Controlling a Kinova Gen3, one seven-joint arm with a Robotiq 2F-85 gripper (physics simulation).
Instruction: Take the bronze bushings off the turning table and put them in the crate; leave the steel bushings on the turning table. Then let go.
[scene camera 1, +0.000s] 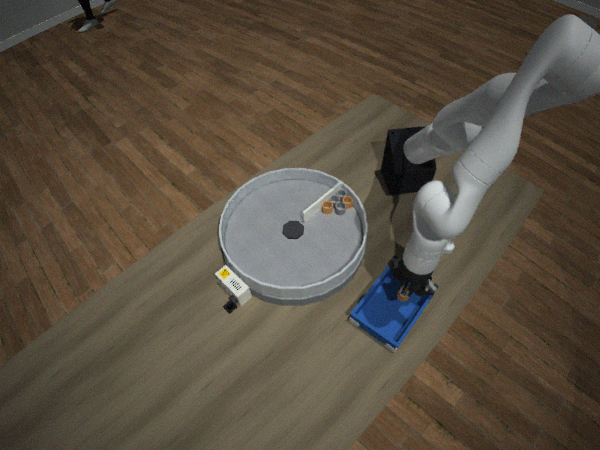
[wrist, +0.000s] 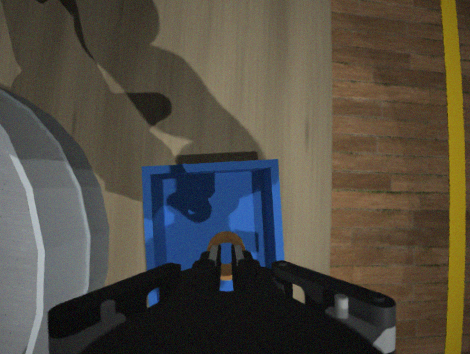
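Seen in the pictures: gripper, between the fingertips: (scene camera 1: 404, 292) (wrist: 226, 257); arm's base, origin of its link: (scene camera 1: 417, 149).
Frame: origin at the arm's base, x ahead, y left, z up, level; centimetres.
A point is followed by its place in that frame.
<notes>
The blue crate (scene camera 1: 382, 312) @(x 38.0, y 33.2, z -13.9 cm) (wrist: 235, 190) @(x 29.0, y 34.5, z -14.0 cm) lies at the table's right edge. My gripper (scene camera 1: 404, 289) @(x 34.1, y 34.7, z -3.3 cm) (wrist: 226, 257) @(x 34.1, y 34.7, z -3.3 cm) is low over it, its narrow fingers on a bronze bushing (scene camera 1: 403, 297) @(x 35.4, y 35.6, z -3.2 cm) (wrist: 226, 236) @(x 32.6, y 34.3, z -3.4 cm). The fingertips look to be inside the ring, against its wall. Whether the bushing touches the crate floor cannot be told. On the turning table (scene camera 1: 260, 255) @(x 58.2, y 2.4, z -9.2 cm) (wrist: 62, 200) @(x 34.7, y 17.7, z -7.9 cm), beside its divider, stand a bronze bushing (scene camera 1: 327, 207) and another bronze bushing (scene camera 1: 348, 202), close to steel bushings (scene camera 1: 340, 208) (scene camera 1: 335, 199) @(x 29.5, y -2.5, z -8.3 cm) (scene camera 1: 342, 193) @(x 26.3, y -3.3, z -8.2 cm).
The cream divider (scene camera 1: 320, 202) @(x 35.2, y -2.2, z -5.7 cm) runs from the turning table's rim inward, near the dark hub (scene camera 1: 293, 230) @(x 46.3, y 0.5, z -8.4 cm). A white box with a yellow label (scene camera 1: 234, 285) @(x 68.7, y 7.4, z -8.7 cm) sits against the turning table's outside. A black block (scene camera 1: 400, 165) @(x 7.2, y 0.8, z -2.5 cm) stands behind, near the arm. A person's legs (scene camera 1: 88, 15) show at the far left.
</notes>
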